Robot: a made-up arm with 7 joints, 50 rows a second.
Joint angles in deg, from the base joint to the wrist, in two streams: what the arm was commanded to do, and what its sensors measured. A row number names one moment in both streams.
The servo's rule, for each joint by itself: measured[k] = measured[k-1] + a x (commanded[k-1-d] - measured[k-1]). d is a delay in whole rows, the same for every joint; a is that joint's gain. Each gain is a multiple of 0.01, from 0.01 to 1. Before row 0 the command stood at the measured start. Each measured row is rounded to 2 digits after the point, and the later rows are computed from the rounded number. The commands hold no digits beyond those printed.
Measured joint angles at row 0:
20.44, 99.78, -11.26, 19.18, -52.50, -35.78, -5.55
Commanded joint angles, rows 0 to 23:
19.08, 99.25, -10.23, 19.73, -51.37, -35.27, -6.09
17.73, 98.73, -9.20, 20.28, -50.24, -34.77, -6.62
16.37, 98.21, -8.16, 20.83, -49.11, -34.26, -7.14
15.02, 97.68, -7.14, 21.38, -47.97, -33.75, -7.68
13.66, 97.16, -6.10, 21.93, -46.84, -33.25, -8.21
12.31, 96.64, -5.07, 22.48, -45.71, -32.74, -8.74
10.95, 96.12, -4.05, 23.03, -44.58, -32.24, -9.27
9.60, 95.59, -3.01, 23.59, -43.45, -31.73, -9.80
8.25, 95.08, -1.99, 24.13, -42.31, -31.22, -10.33
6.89, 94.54, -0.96, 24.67, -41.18, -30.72, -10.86
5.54, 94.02, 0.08, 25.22, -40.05, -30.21, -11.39
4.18, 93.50, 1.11, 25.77, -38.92, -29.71, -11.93
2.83, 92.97, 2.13, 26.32, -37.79, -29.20, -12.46
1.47, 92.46, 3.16, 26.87, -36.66, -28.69, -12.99
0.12, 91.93, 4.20, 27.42, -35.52, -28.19, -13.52
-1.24, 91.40, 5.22, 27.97, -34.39, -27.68, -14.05
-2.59, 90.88, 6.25, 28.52, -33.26, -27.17, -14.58
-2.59, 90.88, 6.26, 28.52, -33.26, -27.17, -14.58
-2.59, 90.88, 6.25, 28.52, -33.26, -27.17, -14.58
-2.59, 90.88, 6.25, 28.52, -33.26, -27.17, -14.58
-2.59, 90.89, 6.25, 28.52, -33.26, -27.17, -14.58
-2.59, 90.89, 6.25, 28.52, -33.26, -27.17, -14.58
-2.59, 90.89, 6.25, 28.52, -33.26, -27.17, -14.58
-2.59, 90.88, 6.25, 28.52, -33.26, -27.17, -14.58
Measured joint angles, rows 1 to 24:
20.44, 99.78, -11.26, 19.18, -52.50, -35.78, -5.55
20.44, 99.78, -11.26, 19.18, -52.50, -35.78, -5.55
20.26, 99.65, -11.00, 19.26, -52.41, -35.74, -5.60
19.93, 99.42, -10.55, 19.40, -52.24, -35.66, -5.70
19.47, 99.12, -9.95, 19.60, -51.99, -35.55, -5.84
18.89, 98.76, -9.25, 19.85, -51.67, -35.41, -6.02
18.21, 98.36, -8.46, 20.14, -51.28, -35.24, -6.24
17.44, 97.93, -7.61, 20.47, -50.83, -35.04, -6.49
16.60, 97.48, -6.72, 20.83, -50.33, -34.82, -6.77
15.69, 97.01, -5.79, 21.22, -49.78, -34.57, -7.07
14.72, 96.53, -4.84, 21.63, -49.18, -34.30, -7.40
13.70, 96.03, -3.87, 22.06, -48.54, -34.01, -7.75
12.64, 95.53, -2.88, 22.50, -47.86, -33.71, -8.11
11.54, 95.02, -1.88, 22.96, -47.14, -33.39, -8.49
10.41, 94.51, -0.88, 23.43, -46.39, -33.05, -8.89
9.25, 94.00, 0.13, 23.91, -45.61, -32.70, -9.30
8.06, 93.48, 1.15, 24.40, -44.80, -32.34, -9.72
6.85, 92.96, 2.17, 24.90, -43.97, -31.97, -10.15
5.62, 92.44, 3.19, 25.41, -43.11, -31.59, -10.59
4.55, 92.05, 3.96, 25.85, -42.32, -31.24, -10.99
3.62, 91.76, 4.53, 26.22, -41.60, -30.91, -11.35
2.81, 91.54, 4.96, 26.54, -40.93, -30.61, -11.67
2.11, 91.38, 5.28, 26.82, -40.32, -30.33, -11.96
1.50, 91.26, 5.52, 27.06, -39.76, -30.08, -12.22
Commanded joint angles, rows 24 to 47:
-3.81, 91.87, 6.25, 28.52, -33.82, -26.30, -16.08
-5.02, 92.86, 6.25, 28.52, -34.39, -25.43, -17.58
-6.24, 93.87, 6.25, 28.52, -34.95, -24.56, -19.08
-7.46, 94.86, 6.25, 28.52, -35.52, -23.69, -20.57
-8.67, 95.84, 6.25, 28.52, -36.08, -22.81, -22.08
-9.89, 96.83, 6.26, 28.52, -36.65, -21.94, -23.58
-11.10, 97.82, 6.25, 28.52, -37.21, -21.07, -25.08
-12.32, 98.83, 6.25, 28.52, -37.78, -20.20, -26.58
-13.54, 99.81, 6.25, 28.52, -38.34, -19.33, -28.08
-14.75, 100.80, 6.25, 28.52, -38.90, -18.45, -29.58
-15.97, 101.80, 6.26, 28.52, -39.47, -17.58, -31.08
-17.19, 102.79, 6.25, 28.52, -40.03, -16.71, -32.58
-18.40, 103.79, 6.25, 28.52, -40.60, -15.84, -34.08
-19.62, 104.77, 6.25, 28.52, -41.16, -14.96, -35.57
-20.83, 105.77, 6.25, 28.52, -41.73, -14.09, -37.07
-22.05, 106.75, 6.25, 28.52, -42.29, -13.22, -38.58
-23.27, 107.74, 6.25, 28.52, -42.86, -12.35, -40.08
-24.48, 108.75, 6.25, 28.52, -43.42, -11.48, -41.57
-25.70, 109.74, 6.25, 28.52, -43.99, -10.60, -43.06
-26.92, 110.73, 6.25, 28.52, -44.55, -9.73, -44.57
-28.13, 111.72, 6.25, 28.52, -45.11, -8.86, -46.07
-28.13, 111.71, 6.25, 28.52, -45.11, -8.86, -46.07
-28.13, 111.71, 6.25, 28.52, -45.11, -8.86, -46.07
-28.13, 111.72, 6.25, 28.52, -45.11, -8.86, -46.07
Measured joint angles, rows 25 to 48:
0.97, 91.17, 5.70, 27.26, -39.24, -29.85, -12.46
0.51, 91.10, 5.84, 27.44, -38.76, -29.64, -12.67
-0.05, 91.29, 5.94, 27.59, -38.36, -29.37, -13.01
-0.70, 91.68, 6.02, 27.72, -38.04, -29.05, -13.47
-1.42, 92.23, 6.08, 27.83, -37.79, -28.69, -14.03
-2.21, 92.89, 6.12, 27.93, -37.61, -28.29, -14.68
-3.05, 93.63, 6.15, 28.01, -37.49, -27.85, -15.42
-3.94, 94.43, 6.18, 28.08, -37.42, -27.38, -16.24
-4.87, 95.28, 6.20, 28.14, -37.40, -26.88, -17.12
-5.84, 96.17, 6.21, 28.19, -37.43, -26.35, -18.07
-6.84, 97.08, 6.22, 28.24, -37.50, -25.79, -19.07
-7.87, 98.01, 6.23, 28.28, -37.61, -25.20, -20.12
-8.92, 98.96, 6.24, 28.31, -37.76, -24.59, -21.22
-10.00, 99.92, 6.24, 28.34, -37.94, -23.96, -22.36
-11.09, 100.89, 6.24, 28.37, -38.15, -23.31, -23.53
-12.20, 101.86, 6.24, 28.39, -38.39, -22.64, -24.73
-13.32, 102.84, 6.24, 28.41, -38.66, -21.96, -25.96
-14.45, 103.82, 6.24, 28.43, -38.95, -21.26, -27.22
-15.60, 104.80, 6.24, 28.44, -39.26, -20.55, -28.51
-16.75, 105.79, 6.24, 28.45, -39.59, -19.82, -29.82
-17.91, 106.78, 6.24, 28.46, -39.94, -19.08, -31.14
-19.08, 107.77, 6.24, 28.47, -40.31, -18.33, -32.48
-20.26, 108.76, 6.24, 28.48, -40.69, -17.57, -33.84
-21.28, 109.50, 6.24, 28.49, -41.04, -16.87, -35.06

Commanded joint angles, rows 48 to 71:
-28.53, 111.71, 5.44, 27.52, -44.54, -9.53, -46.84
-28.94, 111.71, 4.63, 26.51, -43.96, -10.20, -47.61
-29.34, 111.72, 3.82, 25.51, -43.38, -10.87, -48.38
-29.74, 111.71, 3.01, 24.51, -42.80, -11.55, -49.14
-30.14, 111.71, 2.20, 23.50, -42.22, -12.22, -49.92
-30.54, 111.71, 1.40, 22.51, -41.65, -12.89, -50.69
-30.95, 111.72, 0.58, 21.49, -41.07, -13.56, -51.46
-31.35, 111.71, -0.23, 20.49, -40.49, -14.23, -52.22
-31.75, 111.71, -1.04, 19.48, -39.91, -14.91, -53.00
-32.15, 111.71, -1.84, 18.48, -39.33, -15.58, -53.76
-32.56, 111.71, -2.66, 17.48, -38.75, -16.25, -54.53
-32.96, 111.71, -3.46, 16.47, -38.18, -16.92, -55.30
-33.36, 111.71, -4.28, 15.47, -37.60, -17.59, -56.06
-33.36, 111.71, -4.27, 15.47, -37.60, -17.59, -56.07
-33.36, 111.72, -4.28, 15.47, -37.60, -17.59, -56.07
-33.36, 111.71, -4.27, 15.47, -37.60, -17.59, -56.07
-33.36, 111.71, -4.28, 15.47, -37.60, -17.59, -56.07
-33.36, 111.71, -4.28, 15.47, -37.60, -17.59, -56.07
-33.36, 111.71, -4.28, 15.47, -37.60, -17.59, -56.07
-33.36, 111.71, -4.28, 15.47, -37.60, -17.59, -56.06
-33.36, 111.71, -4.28, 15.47, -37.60, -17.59, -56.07
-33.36, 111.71, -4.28, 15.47, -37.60, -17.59, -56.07
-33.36, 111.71, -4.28, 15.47, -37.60, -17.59, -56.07
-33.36, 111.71, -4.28, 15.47, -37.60, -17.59, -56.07
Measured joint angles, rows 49 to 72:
-22.17, 110.05, 6.24, 28.49, -41.37, -16.23, -36.16
-22.94, 110.47, 6.24, 28.49, -41.67, -15.64, -37.15
-23.67, 110.78, 6.04, 28.35, -41.90, -15.15, -38.12
-24.36, 111.01, 5.69, 28.09, -42.06, -14.75, -39.07
-25.01, 111.19, 5.22, 27.73, -42.17, -14.44, -40.00
-25.62, 111.32, 4.67, 27.28, -42.22, -14.21, -40.91
-26.21, 111.42, 4.05, 26.75, -42.22, -14.05, -41.81
-26.77, 111.49, 3.39, 26.16, -42.17, -13.96, -42.70
-27.31, 111.55, 2.69, 25.51, -42.08, -13.93, -43.58
-27.84, 111.59, 1.96, 24.81, -41.95, -13.95, -44.44
-28.35, 111.62, 1.21, 24.06, -41.79, -14.03, -45.30
-28.84, 111.64, 0.45, 23.28, -41.59, -14.15, -46.15
-29.32, 111.66, -0.33, 22.47, -41.36, -14.32, -46.99
-29.79, 111.67, -1.11, 21.63, -41.11, -14.53, -47.82
-30.25, 111.68, -1.90, 20.77, -40.83, -14.77, -48.64
-30.65, 111.69, -2.49, 20.03, -40.57, -15.00, -49.38
-31.00, 111.70, -2.94, 19.39, -40.33, -15.21, -50.05
-31.31, 111.70, -3.27, 18.84, -40.11, -15.40, -50.65
-31.58, 111.70, -3.52, 18.37, -39.91, -15.58, -51.19
-31.81, 111.70, -3.71, 17.96, -39.73, -15.74, -51.68
-32.01, 111.70, -3.85, 17.61, -39.56, -15.89, -52.12
-32.19, 111.70, -3.96, 17.31, -39.40, -16.03, -52.51
-32.34, 111.70, -4.04, 17.05, -39.26, -16.15, -52.87
-32.47, 111.70, -4.10, 16.83, -39.13, -16.27, -53.19

